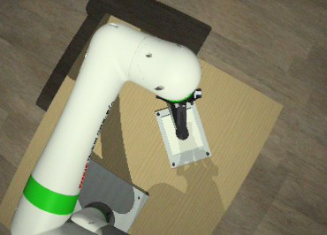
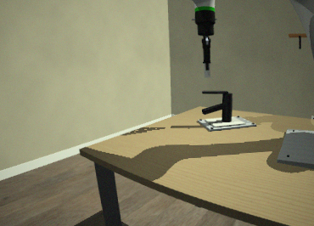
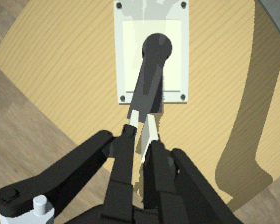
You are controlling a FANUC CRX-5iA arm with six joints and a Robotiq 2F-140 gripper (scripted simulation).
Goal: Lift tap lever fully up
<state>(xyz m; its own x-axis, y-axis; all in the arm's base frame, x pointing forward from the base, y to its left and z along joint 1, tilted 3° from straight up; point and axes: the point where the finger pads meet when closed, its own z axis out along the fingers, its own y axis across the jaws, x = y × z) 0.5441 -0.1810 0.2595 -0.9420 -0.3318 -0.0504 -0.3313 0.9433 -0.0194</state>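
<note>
My hand is 10 cm above the lever, 4 cm past it and 1 cm to the left of it. The rest, counted from my hand: black tap (16 cm below, 6 cm behind, 2 cm to the right).
</note>
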